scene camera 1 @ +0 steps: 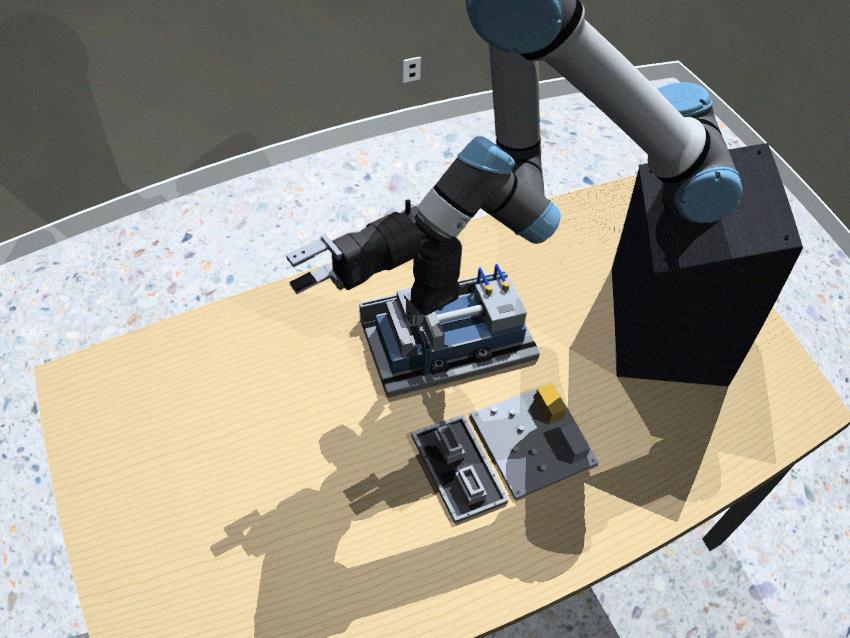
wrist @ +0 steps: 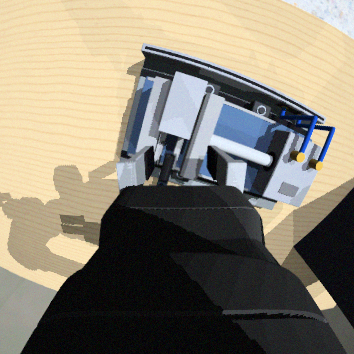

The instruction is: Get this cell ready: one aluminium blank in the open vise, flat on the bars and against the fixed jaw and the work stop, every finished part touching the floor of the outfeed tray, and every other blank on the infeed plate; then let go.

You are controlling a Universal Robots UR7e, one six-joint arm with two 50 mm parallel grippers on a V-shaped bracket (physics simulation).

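Places are measured from the arm's base along level axes (x ahead, y left, z up), in metres.
Pixels of known places: hand, tool point: [scene camera 1: 424,307] [wrist: 180,160].
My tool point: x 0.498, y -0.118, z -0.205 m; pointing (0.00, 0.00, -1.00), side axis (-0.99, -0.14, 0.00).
Note:
Behind a point stands the place of what it marks.
A light grey aluminium blank [wrist: 183,105] @(y -0.165, x 0.501, z -0.237 m) is in the vise [wrist: 245,122] @(y -0.162, x 0.415, z -0.293 m) [scene camera 1: 504,336] @(y -0.060, x 0.359, z -0.300 m), between the fixed jaw [wrist: 150,112] and the moving jaw [wrist: 202,135]. Whether it lies flat or touches the work stop [wrist: 166,167] @(y -0.095, x 0.511, z -0.257 m) cannot be told. My downward gripper [scene camera 1: 420,326] [wrist: 184,164] @(y -0.118, x 0.498, z -0.205 m) is open over the near part of the vise, its fingers apart and empty. The bracket's second gripper [scene camera 1: 300,271] points left, also open and empty. Two finished parts with pockets [scene camera 1: 450,442] @(y 0.082, x 0.546, z -0.326 m) [scene camera 1: 471,482] @(y 0.169, x 0.551, z -0.325 m) are in the outfeed tray [scene camera 1: 445,503] @(y 0.178, x 0.604, z -0.345 m). A grey blank [scene camera 1: 568,442] @(y 0.186, x 0.367, z -0.309 m) lies on the infeed plate [scene camera 1: 497,458] @(y 0.140, x 0.482, z -0.344 m) in shadow.
A yellow block [scene camera 1: 550,402] @(y 0.099, x 0.353, z -0.309 m) is at the infeed plate's back corner. The vise's grey housing [scene camera 1: 501,305] @(y -0.099, x 0.349, z -0.257 m) [wrist: 295,185] @(y -0.095, x 0.335, z -0.257 m) carries blue hoses [scene camera 1: 499,276] [wrist: 327,145] @(y -0.157, x 0.317, z -0.242 m) on yellow fittings. The black robot pedestal [scene camera 1: 676,322] @(y 0.132, x 0.119, z -0.168 m) stands right of the vise and plate.

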